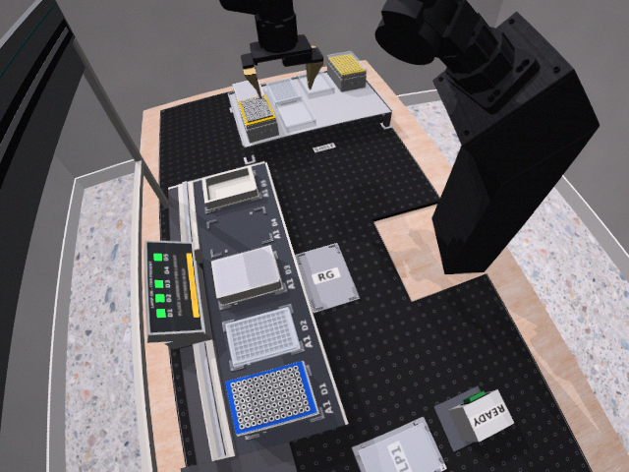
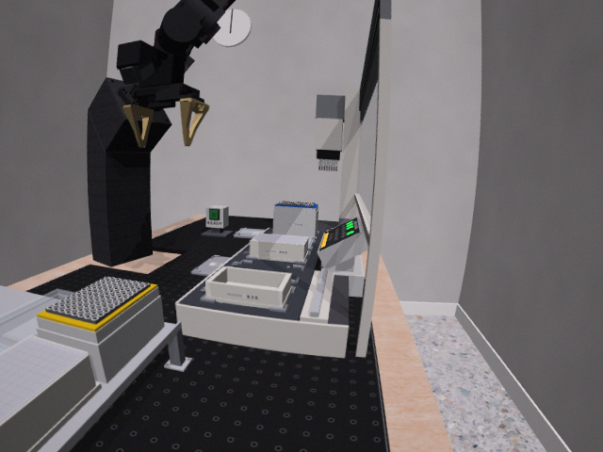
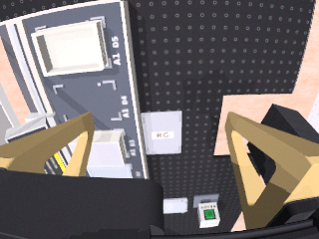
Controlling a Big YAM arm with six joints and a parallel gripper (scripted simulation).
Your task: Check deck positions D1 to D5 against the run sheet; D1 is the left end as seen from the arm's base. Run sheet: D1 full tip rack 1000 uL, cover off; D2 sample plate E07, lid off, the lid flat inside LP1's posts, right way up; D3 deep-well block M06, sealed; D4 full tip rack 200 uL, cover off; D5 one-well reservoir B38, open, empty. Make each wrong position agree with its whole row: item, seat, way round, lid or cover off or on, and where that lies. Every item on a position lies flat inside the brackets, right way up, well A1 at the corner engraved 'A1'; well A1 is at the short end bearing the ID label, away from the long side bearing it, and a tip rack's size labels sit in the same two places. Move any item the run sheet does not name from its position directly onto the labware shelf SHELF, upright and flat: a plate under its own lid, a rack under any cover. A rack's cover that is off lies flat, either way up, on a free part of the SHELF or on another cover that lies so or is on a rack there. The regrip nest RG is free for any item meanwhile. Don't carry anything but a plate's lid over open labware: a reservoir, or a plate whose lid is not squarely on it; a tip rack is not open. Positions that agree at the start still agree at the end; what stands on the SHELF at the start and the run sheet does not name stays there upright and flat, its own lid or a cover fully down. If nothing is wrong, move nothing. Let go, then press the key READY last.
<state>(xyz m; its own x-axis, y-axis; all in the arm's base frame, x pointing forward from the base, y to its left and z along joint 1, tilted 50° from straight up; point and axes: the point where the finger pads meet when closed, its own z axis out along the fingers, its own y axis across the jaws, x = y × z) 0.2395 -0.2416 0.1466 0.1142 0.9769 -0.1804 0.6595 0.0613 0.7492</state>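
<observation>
The yellow-rimmed tip rack is 2 cm ahead of my hand, 22 cm to the right of it and 20 cm below it. Round my hand: one-well reservoir 16 cm ahead, 2 cm to the right, 24 cm below; then regrip nest 4 cm ahead, 26 cm to the left, 30 cm below; then shelf 15 cm behind, 28 cm to the right, 25 cm below.
</observation>
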